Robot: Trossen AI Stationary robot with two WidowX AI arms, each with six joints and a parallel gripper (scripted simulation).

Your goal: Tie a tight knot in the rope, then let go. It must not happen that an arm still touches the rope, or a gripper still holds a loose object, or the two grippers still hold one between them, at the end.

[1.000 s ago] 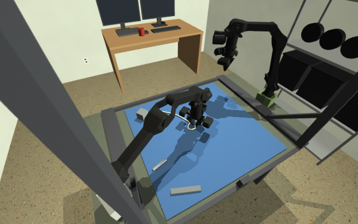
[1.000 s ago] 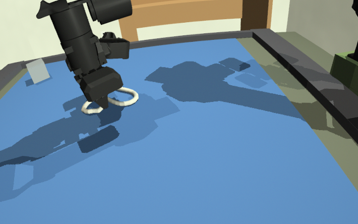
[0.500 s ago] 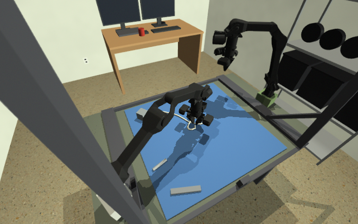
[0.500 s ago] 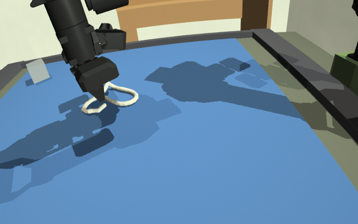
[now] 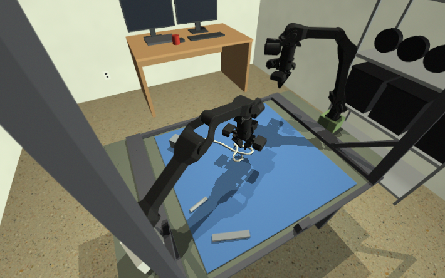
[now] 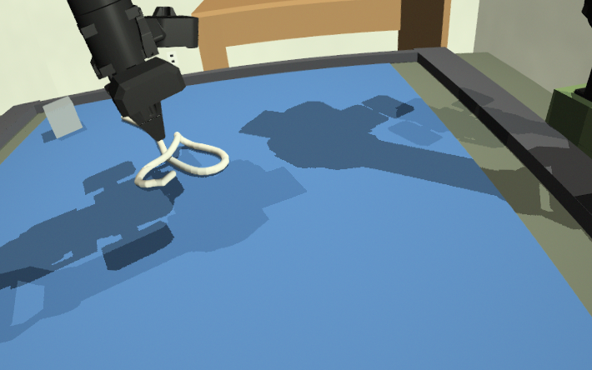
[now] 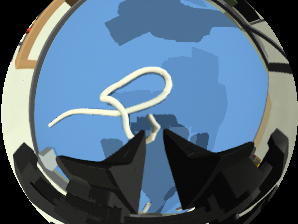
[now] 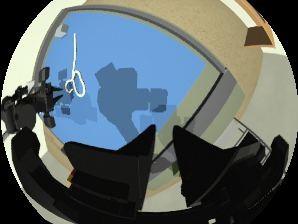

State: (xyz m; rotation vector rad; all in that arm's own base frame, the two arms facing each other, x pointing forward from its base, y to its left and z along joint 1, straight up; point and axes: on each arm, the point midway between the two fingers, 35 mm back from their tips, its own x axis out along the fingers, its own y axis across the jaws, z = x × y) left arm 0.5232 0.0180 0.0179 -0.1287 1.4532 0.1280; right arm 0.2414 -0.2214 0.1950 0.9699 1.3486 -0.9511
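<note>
Now: the blue mat 10 cm below my left hand, 2 cm to the right of it and 2 cm behind it. Also, from my left hand: grey bar (27 cm to the left, 25 cm behind, 9 cm below); grey cube (25 cm ahead, 21 cm to the left, 7 cm below).
</note>
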